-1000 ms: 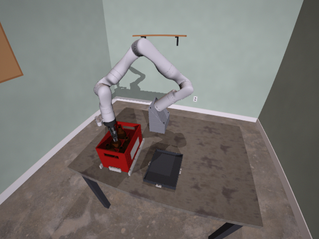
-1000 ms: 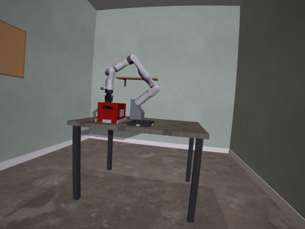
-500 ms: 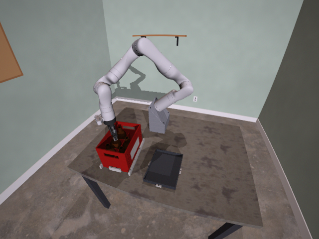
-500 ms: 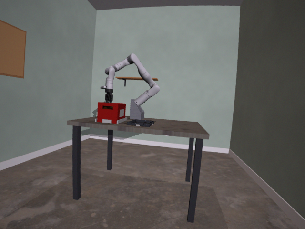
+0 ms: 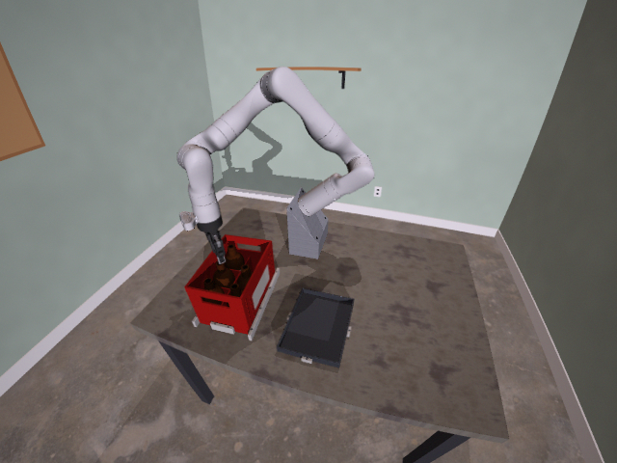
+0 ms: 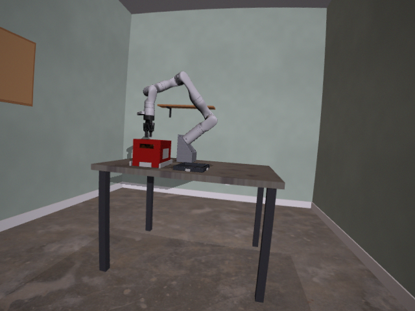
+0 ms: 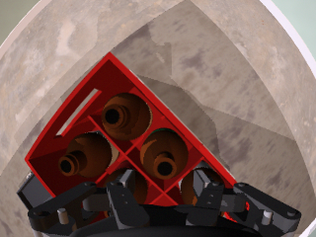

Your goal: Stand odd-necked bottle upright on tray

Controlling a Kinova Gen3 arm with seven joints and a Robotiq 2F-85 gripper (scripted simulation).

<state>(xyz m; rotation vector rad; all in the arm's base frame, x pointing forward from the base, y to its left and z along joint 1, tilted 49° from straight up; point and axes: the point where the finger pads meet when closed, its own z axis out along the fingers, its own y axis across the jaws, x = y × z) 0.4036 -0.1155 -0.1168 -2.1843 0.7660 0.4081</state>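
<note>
Right now my hand is 40 mm to the right of the crate and 120 mm above it. The rest, counted from my hand: dark tray 20 mm ahead, 340 mm to the left, 190 mm below.
</note>
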